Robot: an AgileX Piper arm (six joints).
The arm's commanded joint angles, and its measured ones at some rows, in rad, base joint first. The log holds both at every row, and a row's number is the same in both.
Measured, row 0:
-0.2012 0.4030 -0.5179 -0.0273 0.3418 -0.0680
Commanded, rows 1 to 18:
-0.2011 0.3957 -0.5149 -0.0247 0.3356 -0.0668
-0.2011 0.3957 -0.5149 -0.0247 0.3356 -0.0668
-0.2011 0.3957 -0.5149 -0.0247 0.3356 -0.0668
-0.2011 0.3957 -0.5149 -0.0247 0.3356 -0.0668
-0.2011 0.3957 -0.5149 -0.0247 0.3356 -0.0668
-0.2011 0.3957 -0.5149 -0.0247 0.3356 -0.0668
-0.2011 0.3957 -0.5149 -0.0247 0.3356 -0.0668
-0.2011 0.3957 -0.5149 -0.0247 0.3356 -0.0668
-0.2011 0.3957 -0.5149 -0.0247 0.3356 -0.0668
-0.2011 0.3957 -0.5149 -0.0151 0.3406 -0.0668
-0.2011 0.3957 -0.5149 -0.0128 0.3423 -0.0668
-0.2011 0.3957 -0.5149 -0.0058 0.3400 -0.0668
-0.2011 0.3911 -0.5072 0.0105 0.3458 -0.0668
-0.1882 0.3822 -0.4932 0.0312 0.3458 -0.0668
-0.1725 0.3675 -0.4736 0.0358 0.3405 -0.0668
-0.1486 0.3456 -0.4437 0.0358 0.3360 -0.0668
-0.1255 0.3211 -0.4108 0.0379 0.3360 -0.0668
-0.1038 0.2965 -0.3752 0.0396 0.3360 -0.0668
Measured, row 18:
-0.1717 0.3719 -0.4775 0.0194 0.3376 -0.0680
